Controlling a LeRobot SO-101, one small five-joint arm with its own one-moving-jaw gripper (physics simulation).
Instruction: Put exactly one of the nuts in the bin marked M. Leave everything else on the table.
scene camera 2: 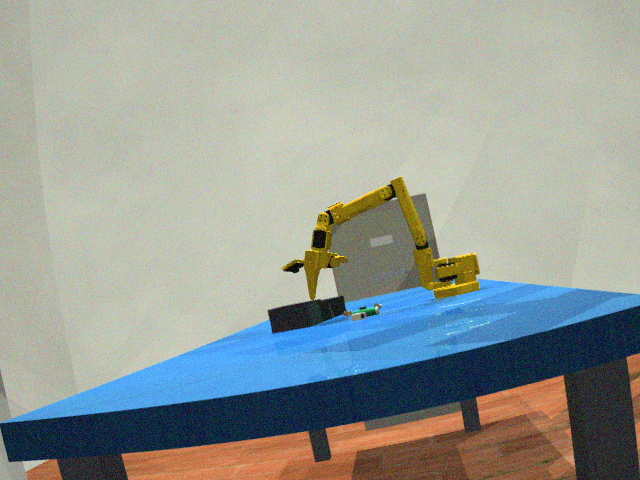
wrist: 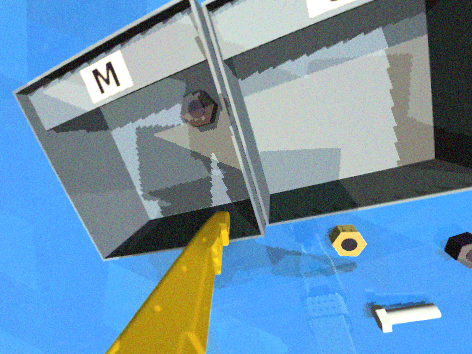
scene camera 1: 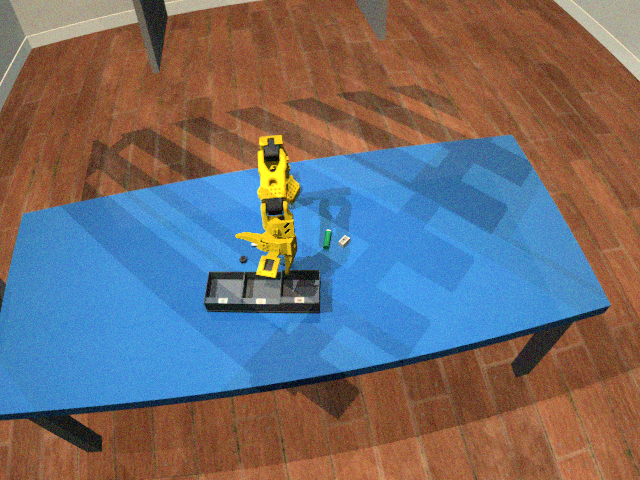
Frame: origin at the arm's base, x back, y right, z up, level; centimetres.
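Seen in the pictures: hand at its tool point: (scene camera 2: 313, 297) (wrist: 228, 223) (scene camera 1: 286, 272); arm's base at its link origin: (scene camera 2: 447, 295).
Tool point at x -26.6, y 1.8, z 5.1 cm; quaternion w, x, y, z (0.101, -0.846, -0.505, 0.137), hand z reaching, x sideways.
Pixels of each thing's top centre, then the offset from my tool point to it. "*": a spot on its surface instead. Level surfaces: height alone.
- bin marked M at a spot on its surface: (wrist: 62, 155) * dx -5.7, dy -6.2, dz -1.1 cm
- dark hex nut at its top centre: (wrist: 196, 109) dx -4.7, dy -0.1, dz -3.6 cm
- yellow hex nut at its top centre: (wrist: 349, 244) dx +5.8, dy +3.8, dz -4.3 cm
- dark nut at its top centre: (scene camera 1: 242, 258) dx +8.9, dy +9.4, dz -4.3 cm
- white bolt at its top centre: (wrist: 414, 327) (scene camera 1: 258, 242) dx +12.4, dy +5.2, dz -3.8 cm
- blue table at its surface level: dz -5.2 cm
- green cylinder at its top centre: (scene camera 2: 365, 308) (scene camera 1: 327, 237) dx +10.5, dy -11.1, dz -3.7 cm
- small white block at its top centre: (scene camera 2: 357, 313) (scene camera 1: 344, 239) dx +9.2, dy -14.9, dz -4.0 cm
The bin marked M (wrist: 62, 155) (scene camera 1: 310, 306) is the right end compartment of the black tray in scene camera 1. A dark hex nut (wrist: 199, 109) lies inside it, near the divider. A yellow hex nut (wrist: 361, 243) and another dark nut (wrist: 456, 246) (scene camera 1: 243, 259) lie on the table outside the tray. My gripper (scene camera 1: 262, 254) (scene camera 2: 328, 279) is fully open and empty; its moving jaw is out of the wrist view. The fixed jaw (wrist: 192, 270) shows there, its tip over the near wall of bin M, apart from the nut inside.
The middle compartment (wrist: 259, 200) adjoins bin M. A white bolt (wrist: 407, 315) (scene camera 1: 253, 244) lies on the blue table (scene camera 1: 465, 320). A green cylinder (scene camera 1: 327, 239) (scene camera 2: 368, 311) and a small white block (scene camera 1: 344, 240) (scene camera 2: 358, 316) lie beside the arm.
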